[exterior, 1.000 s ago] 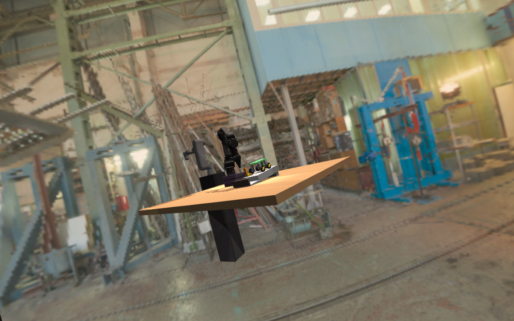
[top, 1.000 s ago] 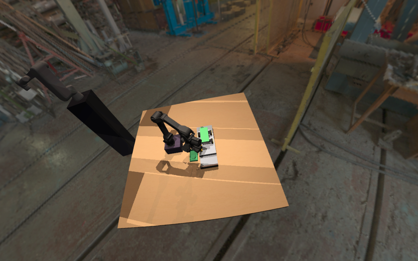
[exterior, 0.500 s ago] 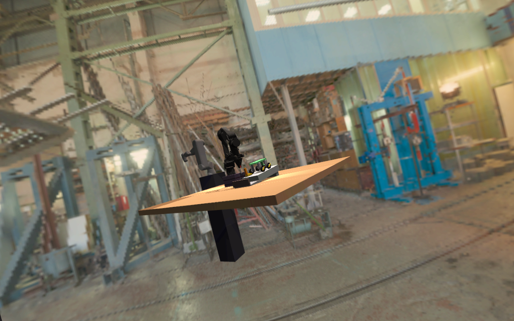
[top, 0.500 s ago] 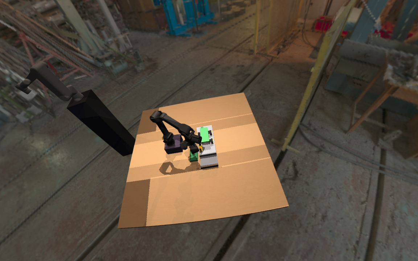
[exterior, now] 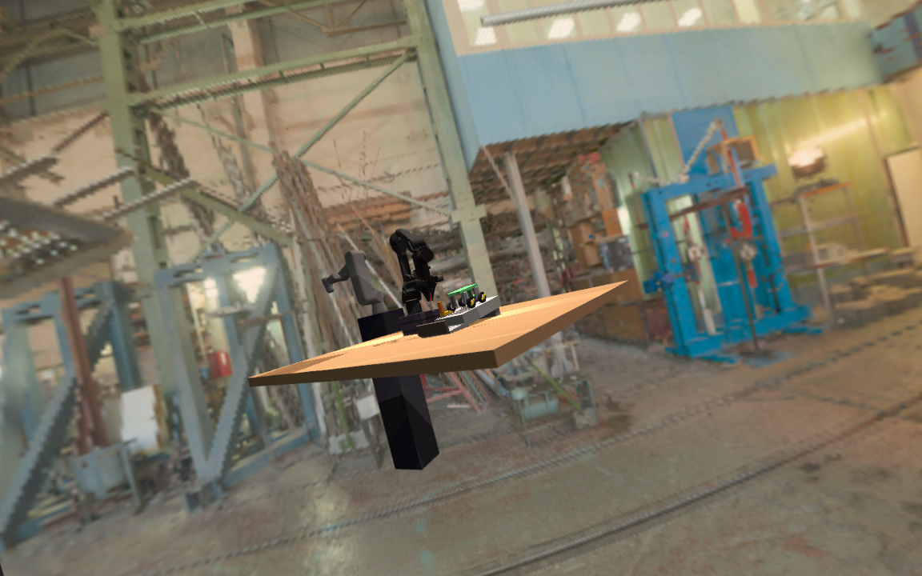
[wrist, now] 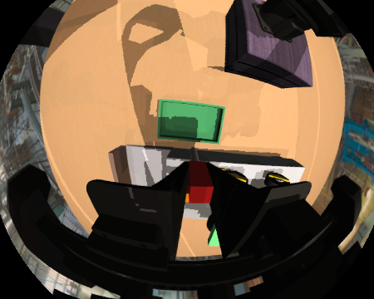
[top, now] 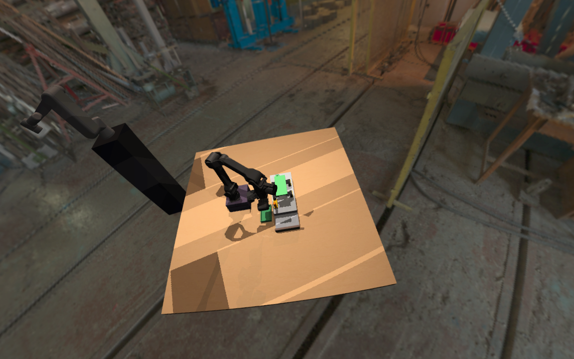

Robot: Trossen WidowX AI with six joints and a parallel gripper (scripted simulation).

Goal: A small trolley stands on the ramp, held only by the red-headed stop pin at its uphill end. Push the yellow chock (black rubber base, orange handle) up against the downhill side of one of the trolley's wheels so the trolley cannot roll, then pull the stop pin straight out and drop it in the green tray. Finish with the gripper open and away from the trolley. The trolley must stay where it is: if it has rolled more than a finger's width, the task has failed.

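The yellow chock is 5 cm ahead of my gripper tip, 1 cm to the left of it and 5 cm below it. From my gripper tip the other things lie so: red-headed stop pin: right at my gripper tip; brown end stop: 8 cm ahead, 16 cm to the right, 11 cm below; trolley: 12 cm ahead, 9 cm to the left, 3 cm below.
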